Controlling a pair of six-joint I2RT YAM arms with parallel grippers.
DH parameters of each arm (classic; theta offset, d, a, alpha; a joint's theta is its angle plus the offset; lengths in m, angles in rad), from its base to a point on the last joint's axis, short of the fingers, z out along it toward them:
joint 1: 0 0.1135 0.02 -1.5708
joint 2: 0 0 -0.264 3.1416
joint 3: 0.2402 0 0.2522 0
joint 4: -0.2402 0 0.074 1.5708
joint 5: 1.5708 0 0 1.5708
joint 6: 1.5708 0.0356 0 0
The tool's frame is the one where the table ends.
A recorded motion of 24 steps. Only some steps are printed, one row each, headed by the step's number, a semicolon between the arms.
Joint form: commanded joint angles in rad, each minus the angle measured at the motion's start. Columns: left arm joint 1, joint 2, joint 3, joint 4, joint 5, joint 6; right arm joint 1, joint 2, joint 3, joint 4, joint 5, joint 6.
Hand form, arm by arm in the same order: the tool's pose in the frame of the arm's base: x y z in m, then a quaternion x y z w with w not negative. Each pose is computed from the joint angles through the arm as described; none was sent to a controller.
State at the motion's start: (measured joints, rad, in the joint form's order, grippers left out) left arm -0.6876 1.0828 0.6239 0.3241 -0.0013 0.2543; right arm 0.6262 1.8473 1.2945 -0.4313 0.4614 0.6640
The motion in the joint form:
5: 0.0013 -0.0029 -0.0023 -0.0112 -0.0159 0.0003; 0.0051 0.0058 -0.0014 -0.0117 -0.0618 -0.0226
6: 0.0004 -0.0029 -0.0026 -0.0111 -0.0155 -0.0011; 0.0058 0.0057 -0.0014 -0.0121 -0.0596 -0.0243
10: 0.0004 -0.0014 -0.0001 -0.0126 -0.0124 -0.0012; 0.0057 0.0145 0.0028 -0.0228 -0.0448 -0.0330
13: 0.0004 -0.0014 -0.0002 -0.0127 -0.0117 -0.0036; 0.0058 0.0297 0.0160 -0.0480 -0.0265 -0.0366
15: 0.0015 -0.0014 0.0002 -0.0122 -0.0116 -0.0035; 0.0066 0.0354 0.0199 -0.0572 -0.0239 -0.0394
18: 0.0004 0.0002 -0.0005 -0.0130 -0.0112 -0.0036; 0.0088 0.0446 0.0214 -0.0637 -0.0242 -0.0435
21: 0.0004 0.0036 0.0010 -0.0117 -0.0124 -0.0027; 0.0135 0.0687 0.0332 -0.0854 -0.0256 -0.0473
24: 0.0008 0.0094 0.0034 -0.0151 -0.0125 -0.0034; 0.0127 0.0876 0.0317 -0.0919 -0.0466 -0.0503
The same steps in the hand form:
5: 0.1939 -0.1581 0.2759 0.33794 0.67693 -0.13369 0.64008; 0.3233 0.2192 0.1977 0.06035 0.94058 0.00990 0.33402
6: 0.1938 -0.1583 0.2758 0.33792 0.67701 -0.13455 0.63982; 0.3232 0.2194 0.1978 0.05949 0.94048 0.00878 0.33448
10: 0.1940 -0.1586 0.2762 0.33886 0.67672 -0.13569 0.63938; 0.3238 0.2191 0.1953 0.05596 0.94135 -0.00316 0.33274
13: 0.1940 -0.1586 0.2761 0.33829 0.67708 -0.13670 0.63909; 0.3249 0.2193 0.1924 0.05382 0.94313 -0.01917 0.32749
15: 0.1942 -0.1584 0.2763 0.33784 0.67698 -0.13643 0.63949; 0.3250 0.2197 0.1910 0.05129 0.94433 -0.02384 0.32411
18: 0.1942 -0.1588 0.2756 0.33876 0.67765 -0.13670 0.63823; 0.3248 0.2206 0.1876 0.04678 0.94624 -0.02828 0.31881
21: 0.1947 -0.1592 0.2755 0.33881 0.67785 -0.13592 0.63817; 0.3252 0.2232 0.1809 0.03897 0.95050 -0.03776 0.30594
24: 0.1956 -0.1598 0.2746 0.33942 0.68001 -0.13540 0.63564; 0.3253 0.2238 0.1729 0.03279 0.95559 -0.03797 0.29040

